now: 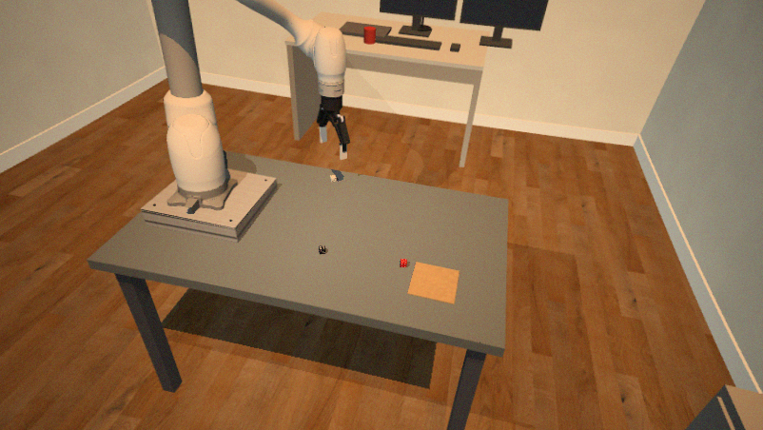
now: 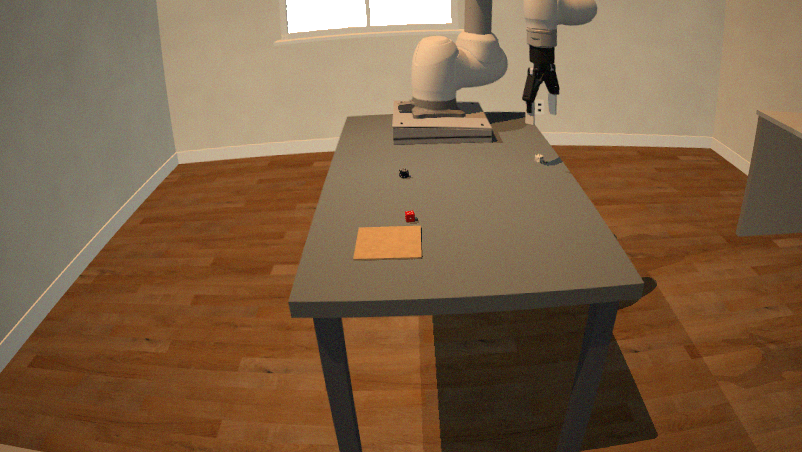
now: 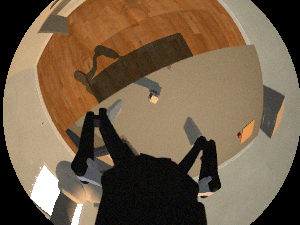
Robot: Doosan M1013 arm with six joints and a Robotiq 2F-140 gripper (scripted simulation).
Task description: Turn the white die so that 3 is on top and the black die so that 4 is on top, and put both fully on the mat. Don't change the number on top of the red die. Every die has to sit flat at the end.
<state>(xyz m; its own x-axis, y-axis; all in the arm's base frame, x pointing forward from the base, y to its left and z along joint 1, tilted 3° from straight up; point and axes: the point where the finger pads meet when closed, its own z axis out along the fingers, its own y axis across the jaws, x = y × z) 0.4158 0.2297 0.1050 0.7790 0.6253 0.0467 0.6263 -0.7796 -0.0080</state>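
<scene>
Now: hand 14 cm above the white die. Round my hand: orange mat (38 cm ahead, 52 cm to the right, 15 cm below); black die (2 cm ahead, 42 cm to the right, 14 cm below); red die (29 cm ahead, 46 cm to the right, 14 cm below).
</scene>
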